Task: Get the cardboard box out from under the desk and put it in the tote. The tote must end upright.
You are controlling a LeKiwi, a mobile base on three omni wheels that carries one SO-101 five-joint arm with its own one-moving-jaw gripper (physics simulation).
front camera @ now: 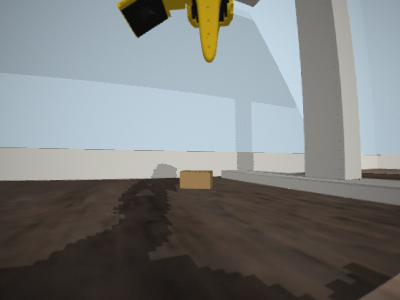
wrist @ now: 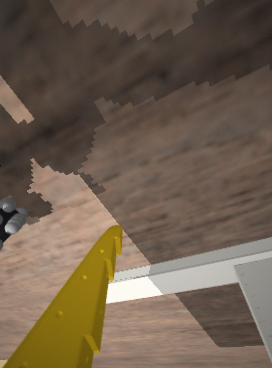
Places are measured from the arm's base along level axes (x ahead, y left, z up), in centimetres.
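Where they show: hand, tool point: (front camera: 209,57) (wrist: 121,236).
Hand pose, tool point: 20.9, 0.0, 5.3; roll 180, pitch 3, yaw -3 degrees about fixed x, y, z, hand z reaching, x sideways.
Observation:
Each offset is from my tool point to the top centre of the thing, as dx, dy, dz. "pt": to the spot under its first point.
The cardboard box @[+26.8, +2.6, -10.8] (front camera: 196,180) is a small tan block. It sits on the dark, shaded floor ahead in the front view, just right of centre and left of the desk's foot. It does not show in the wrist view. My gripper (front camera: 209,54) (wrist: 119,231) hangs high in the front view, apart from the box and pointing down. In the wrist view one notched yellow jaw shows over bare floor, and the moving jaw is out of the picture, so the gripper is fully open and holds nothing. The tote does not show in either view.
The grey desk leg @[pt +17.9, -20.6, +2.8] (front camera: 325,95) (wrist: 262,300) rises at the right from its long floor foot @[pt +21.5, -17.2, -13.1] (front camera: 300,184) (wrist: 200,274). A blue wall (front camera: 75,115) with a pale baseboard (front camera: 75,164) stands behind the box. Part of a wheel (wrist: 12,220) shows at the wrist view's left edge.

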